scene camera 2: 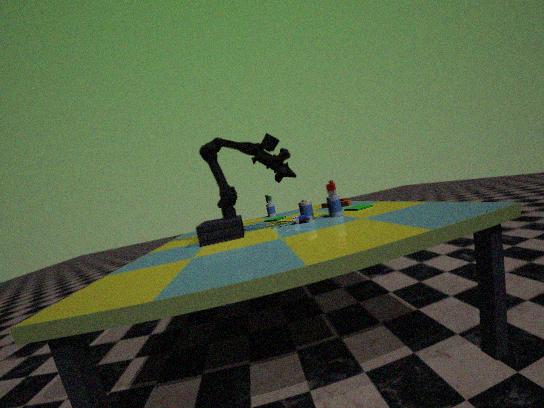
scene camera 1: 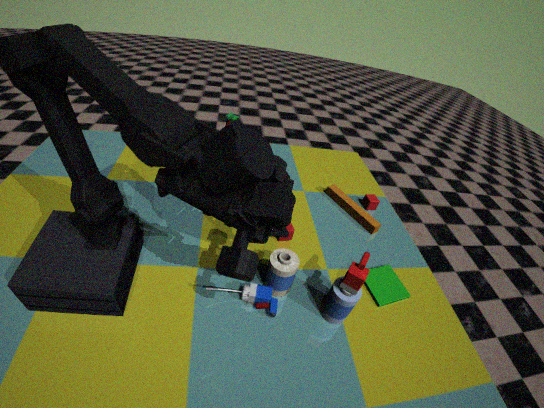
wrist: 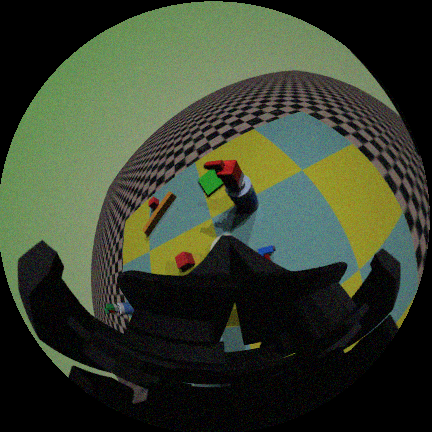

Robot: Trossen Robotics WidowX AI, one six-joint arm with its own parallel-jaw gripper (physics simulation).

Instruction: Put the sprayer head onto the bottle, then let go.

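Places are measured from the arm's base along level axes (x left, y up, z ahead), in centimetres.
Pixels of known places: gripper, fingertip midpoint: point(scene camera 2: 296, 176) point(scene camera 1: 286, 235) point(wrist: 225, 240); arm's base, link origin: point(scene camera 2: 229, 218) point(scene camera 1: 103, 237).
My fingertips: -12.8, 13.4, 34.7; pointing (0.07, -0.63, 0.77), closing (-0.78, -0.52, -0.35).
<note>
Ahead of a thing's pixels: the offset from my fingertips to its middle, as dx, dy, dz. "*": to the spot under its first point.
The blue sprayer head @[* +0.4, -18.9, -1.8] point(scene camera 1: 260, 294) point(scene camera 2: 299, 219) point(wrist: 266, 250) lies on its side on the table, its thin tube pointing left. It touches the foot of the open bottle @[+4.7, -17.1, +3.4] point(scene camera 1: 282, 269) point(scene camera 2: 306, 210), which stands upright with a white neck and a blue band. My gripper point(scene camera 1: 238, 261) point(scene camera 2: 291, 175) point(wrist: 225, 240) is shut and empty. It hangs well above the table, up and left of the open bottle. In the wrist view its fingers hide most of that bottle.
A second bottle @[-3.6, -13.8, +15.5] point(scene camera 1: 340, 301) point(scene camera 2: 333, 204) point(wrist: 243, 195) with a red sprayer head stands to the right, beside a green plate @[+1.2, -21.9, +31.4] point(scene camera 1: 387, 285) point(wrist: 210, 181). An orange bar @[+29.7, -20.8, +33.9] point(scene camera 1: 353, 208) point(wrist: 158, 212) and two red cubes @[+32.1, -20.4, +42.3] point(scene camera 1: 370, 201) @[+20.3, -20.4, +8.4] point(wrist: 184, 259) lie behind. A green-topped bottle @[+62.1, -13.8, -3.5] point(scene camera 2: 269, 207) stands far back.
</note>
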